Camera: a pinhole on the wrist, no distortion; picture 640 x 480 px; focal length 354.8 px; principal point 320.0 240.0 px. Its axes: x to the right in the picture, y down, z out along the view. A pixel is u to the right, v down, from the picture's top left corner.
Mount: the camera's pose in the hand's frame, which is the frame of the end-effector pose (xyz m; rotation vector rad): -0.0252 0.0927 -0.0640 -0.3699 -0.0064 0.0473
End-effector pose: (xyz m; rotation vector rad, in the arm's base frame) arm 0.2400 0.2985 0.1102 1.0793 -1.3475 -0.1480
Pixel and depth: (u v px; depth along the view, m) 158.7 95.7 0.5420
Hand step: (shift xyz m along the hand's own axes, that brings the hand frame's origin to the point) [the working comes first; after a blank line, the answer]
In the camera's frame: -0.2464 -0.2204 0.5420

-0.2695 0.0715 0.5216
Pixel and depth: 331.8 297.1 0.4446
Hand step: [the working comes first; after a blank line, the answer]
In the camera's frame: 0.0148 0.0716 0.4446

-0.0203 0.3206 0.3246
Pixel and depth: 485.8 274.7 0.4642
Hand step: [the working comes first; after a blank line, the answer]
In the camera's frame: 0.2169 0.0454 0.4642

0.1825 0.3129 0.3519
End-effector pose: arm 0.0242 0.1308 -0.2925 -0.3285 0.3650 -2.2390
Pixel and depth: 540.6 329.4 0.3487
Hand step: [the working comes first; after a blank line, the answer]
In the camera's frame: 0.2168 0.0879 0.3487

0.1822 0.3108 0.2288
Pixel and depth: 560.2 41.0 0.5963
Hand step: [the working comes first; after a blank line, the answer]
In the camera's frame: 0.4037 -0.3345 0.5963

0.3842 0.0158 0.6119
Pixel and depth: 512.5 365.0 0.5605
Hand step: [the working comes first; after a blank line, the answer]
In the camera's frame: 0.3041 0.1975 0.5605

0.2613 0.4935 0.3865
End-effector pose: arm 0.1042 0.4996 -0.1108 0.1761 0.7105 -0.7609
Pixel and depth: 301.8 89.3 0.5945
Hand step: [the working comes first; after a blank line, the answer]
In the camera's frame: -0.0305 -0.2525 0.5945

-0.0531 0.0709 0.5817
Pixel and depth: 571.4 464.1 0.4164
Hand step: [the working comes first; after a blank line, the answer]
In the camera's frame: 0.2950 0.2630 0.4164

0.2515 0.5020 0.2284
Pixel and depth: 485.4 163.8 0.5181
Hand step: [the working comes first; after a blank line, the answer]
In the camera's frame: 0.2415 -0.1113 0.5181

0.2133 0.1877 0.4587
